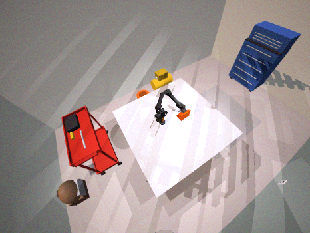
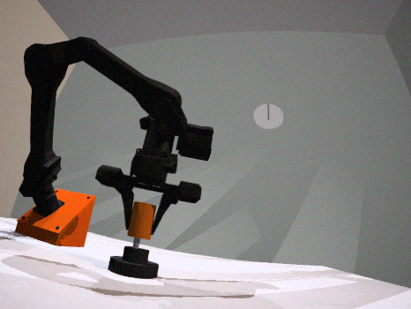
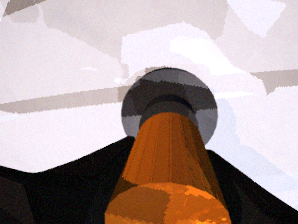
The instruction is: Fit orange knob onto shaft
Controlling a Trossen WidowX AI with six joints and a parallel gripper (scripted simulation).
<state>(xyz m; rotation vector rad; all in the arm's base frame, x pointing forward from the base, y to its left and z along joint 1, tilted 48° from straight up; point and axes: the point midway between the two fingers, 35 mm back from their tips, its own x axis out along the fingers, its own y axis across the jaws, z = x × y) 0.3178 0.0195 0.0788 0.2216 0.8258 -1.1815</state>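
Right now the orange knob is 30 mm above my gripper tip. From my gripper tip the other things lie so: round black pedestal 40 mm below.
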